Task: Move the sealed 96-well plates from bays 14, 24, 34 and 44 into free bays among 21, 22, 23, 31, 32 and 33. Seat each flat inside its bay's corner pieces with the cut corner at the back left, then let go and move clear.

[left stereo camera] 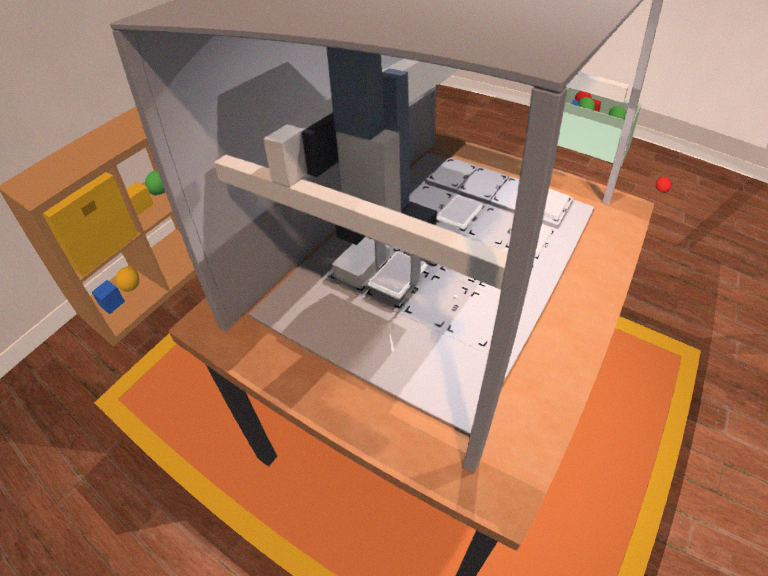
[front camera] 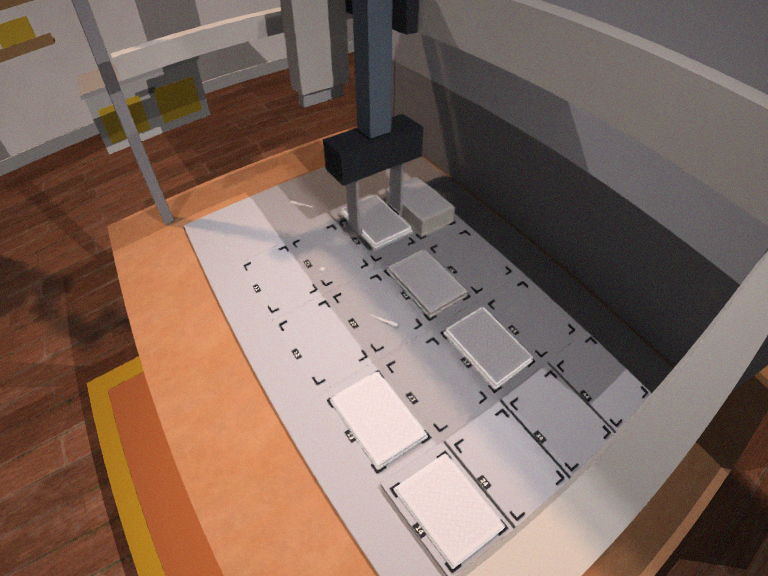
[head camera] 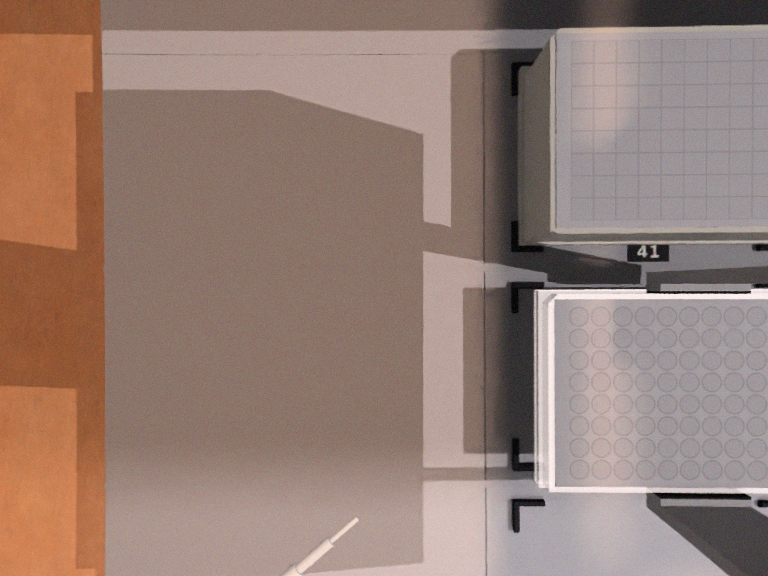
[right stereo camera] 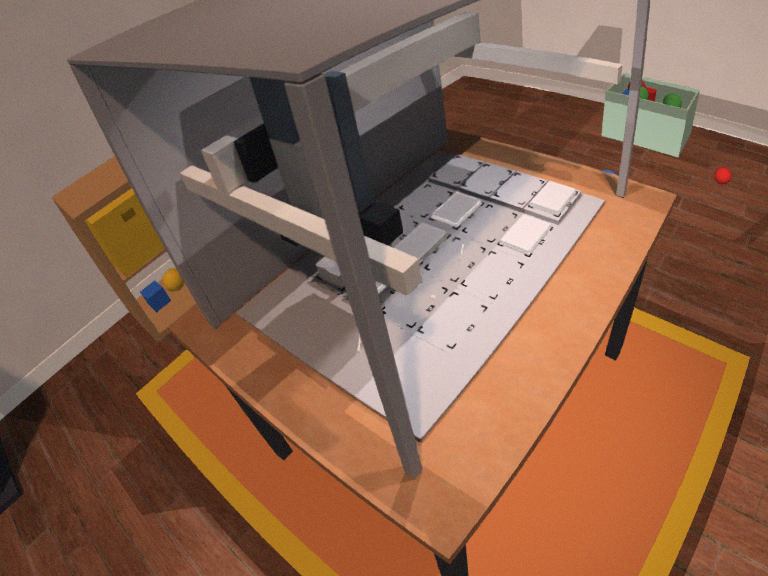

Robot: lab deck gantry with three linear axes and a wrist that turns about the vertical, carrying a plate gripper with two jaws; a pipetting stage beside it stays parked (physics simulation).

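Frame: origin at the robot's base, x ahead, y left, z up, level; metres.
Where they show: gripper, between the fingertips: (left stereo camera: 398, 274) (front camera: 375, 220) (head camera: 689, 389); robot's base, origin of its link: (left stereo camera: 483, 345) (front camera: 245, 266) (right stereo camera: 452, 347).
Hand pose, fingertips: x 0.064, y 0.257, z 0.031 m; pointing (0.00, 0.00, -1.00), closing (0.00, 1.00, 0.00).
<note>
Things, the pixels of their top centre, and the offset from my fingertips. "pt": a spot on its surface instead.
- sealed plate, centre of its top: (head camera: 700, 393) (front camera: 375, 217) (left stereo camera: 398, 271) dx +0.000, dy +0.000, dz +0.007 m
- taller box, centre of its top: (head camera: 706, 129) (front camera: 419, 197) (left stereo camera: 360, 255) (right stereo camera: 344, 255) dx +0.000, dy +0.107, dz +0.010 m
- loose pipette tip, a spot on its surface: (front camera: 384, 320) pt dx +0.191, dy -0.109, dz -0.026 m
- second tip, a spot on its surface: (head camera: 313, 558) (front camera: 300, 203) pt dx -0.164, dy -0.086, dz -0.026 m
My gripper (front camera: 374, 221) (head camera: 698, 393) (left stereo camera: 397, 275) is shut on a sealed plate (front camera: 389, 228) (head camera: 657, 427) (left stereo camera: 389, 282), its jaws against the two long sides. The plate hangs level a little above bay 31, slightly right of its left corner marks in the head view, cut corner at the back left. One plate (front camera: 428, 282) (right stereo camera: 423, 240) sits in bay 32 and another (front camera: 488, 347) (right stereo camera: 457, 208) in bay 33. A white plate (front camera: 449, 509) (right stereo camera: 555, 197) sits in bay 14. Bays 24, 34, 44, 21, 22 and 23 hold no plate.
A taller box (front camera: 434, 207) (head camera: 663, 130) stands in bay 41, close behind the held plate. Another white plate (front camera: 378, 418) (right stereo camera: 525, 233) sits in bay 13. A loose pipette tip (front camera: 384, 320) lies by bay 22; a second tip (front camera: 301, 203) (head camera: 313, 558) lies beyond bay 21.
</note>
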